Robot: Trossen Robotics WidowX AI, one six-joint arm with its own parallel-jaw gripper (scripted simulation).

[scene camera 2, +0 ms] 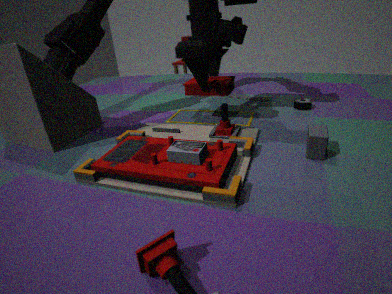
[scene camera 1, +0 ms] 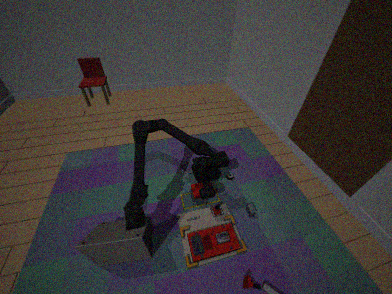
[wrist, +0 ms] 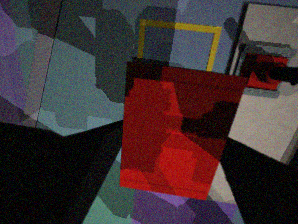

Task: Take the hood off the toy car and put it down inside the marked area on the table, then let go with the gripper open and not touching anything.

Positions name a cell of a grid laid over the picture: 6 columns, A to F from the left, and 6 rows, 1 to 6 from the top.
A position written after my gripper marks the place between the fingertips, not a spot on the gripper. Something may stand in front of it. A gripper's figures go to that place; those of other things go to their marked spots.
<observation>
My gripper (wrist: D4) is 0.11 m from the lens. A red hood (wrist: D4) is 0.10 m from the lens.
</observation>
